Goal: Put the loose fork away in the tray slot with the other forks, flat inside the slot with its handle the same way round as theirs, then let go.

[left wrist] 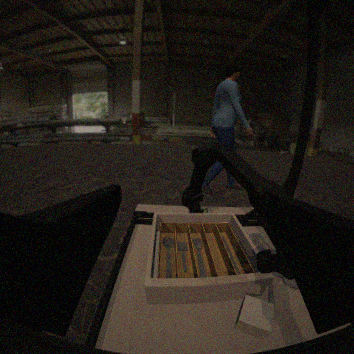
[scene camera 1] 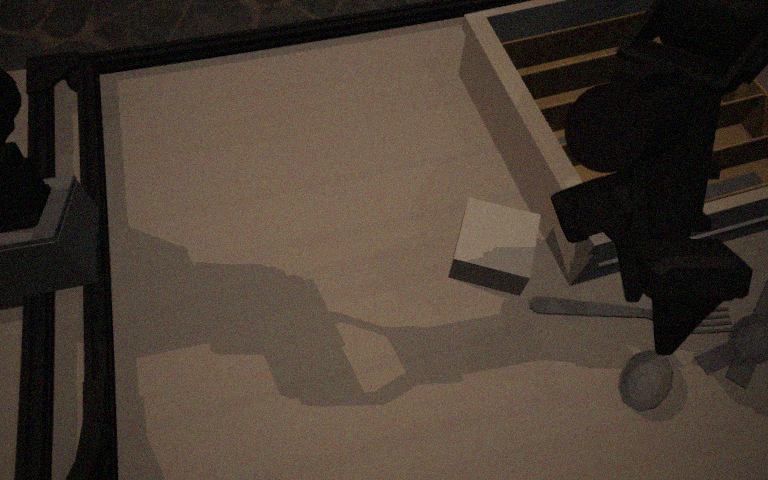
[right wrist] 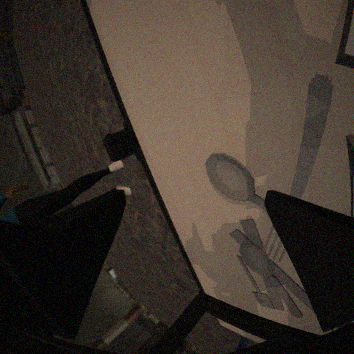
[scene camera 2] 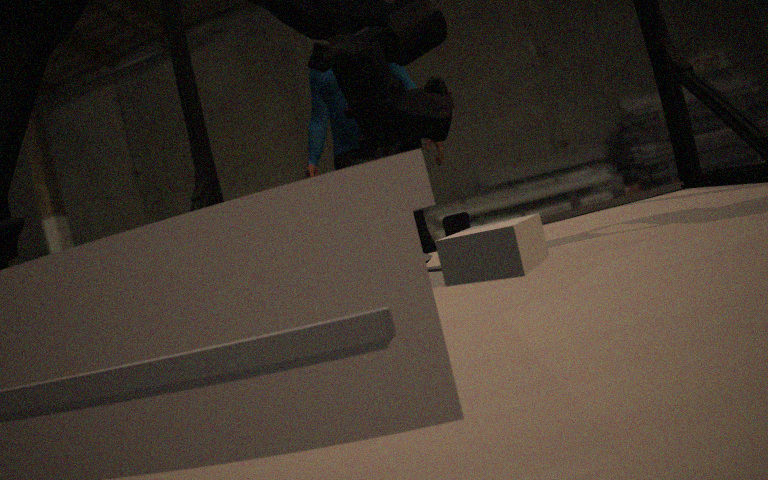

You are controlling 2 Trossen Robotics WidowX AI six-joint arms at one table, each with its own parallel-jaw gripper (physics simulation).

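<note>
The wooden cutlery tray [left wrist: 200,289] [scene camera 1: 506,119] [scene camera 2: 287,267] stands on the table, with grey cutlery [left wrist: 182,251] in its left slots; it is too dim to tell forks from spoons. In the right wrist view, fork tines [right wrist: 275,243] show in a small heap of overlapping cutlery [right wrist: 267,270] near the table's corner, partly hidden by my finger. A loose spoon [right wrist: 230,179] and a knife [right wrist: 312,133] [scene camera 1: 573,307] lie beside the heap. My right gripper [right wrist: 196,197] is open and empty above the heap. My left gripper [left wrist: 193,194] is open and empty, far back from the tray.
A white box [scene camera 1: 496,240] [scene camera 2: 487,252] [left wrist: 253,314] stands on the table near the tray's corner. The right arm [scene camera 1: 589,205] [scene camera 2: 382,95] reaches over the tray's end. The table edge [right wrist: 147,168] runs close to the heap. A person [left wrist: 226,116] walks in the background.
</note>
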